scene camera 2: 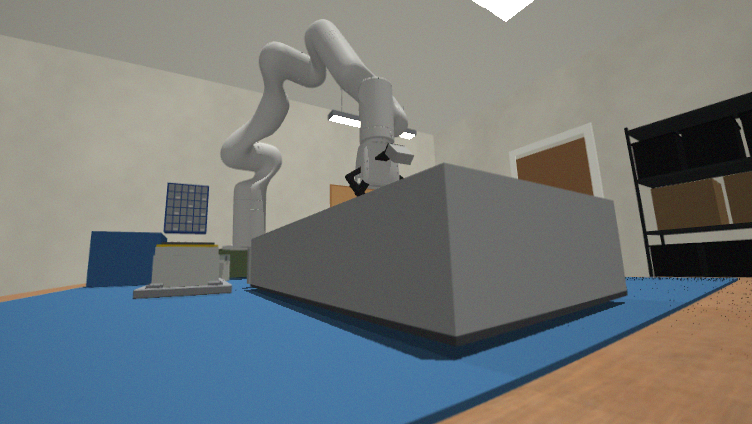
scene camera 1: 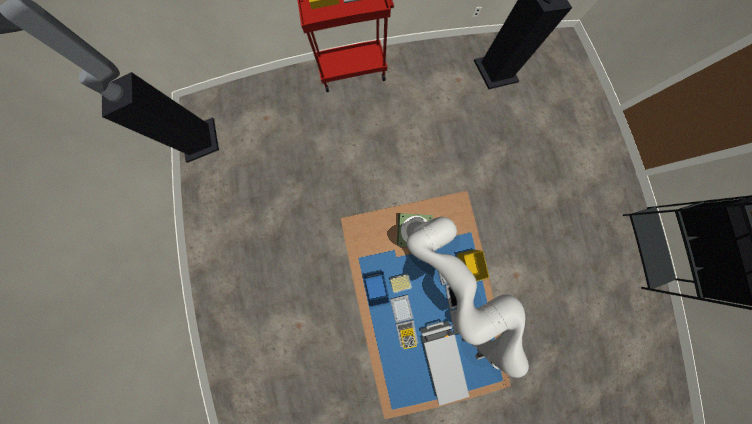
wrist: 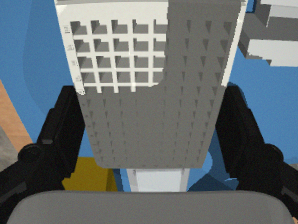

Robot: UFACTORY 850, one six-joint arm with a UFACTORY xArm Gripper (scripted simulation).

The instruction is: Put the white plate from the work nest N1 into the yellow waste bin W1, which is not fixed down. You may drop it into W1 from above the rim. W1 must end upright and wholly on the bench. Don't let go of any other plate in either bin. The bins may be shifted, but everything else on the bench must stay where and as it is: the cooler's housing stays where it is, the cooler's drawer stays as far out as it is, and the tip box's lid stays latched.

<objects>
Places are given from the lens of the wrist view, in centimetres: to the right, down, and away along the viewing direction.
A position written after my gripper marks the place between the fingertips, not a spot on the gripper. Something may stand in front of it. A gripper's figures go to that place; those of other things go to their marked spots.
my gripper (wrist: 150, 104): 0, 0, 14
yellow waste bin W1 (wrist: 88, 176): -10, 11, 40
white plate (wrist: 126, 134): -1, 1, 15
The marked spots on the white plate and the yellow waste bin W1 are 28 cm apart.
</objects>
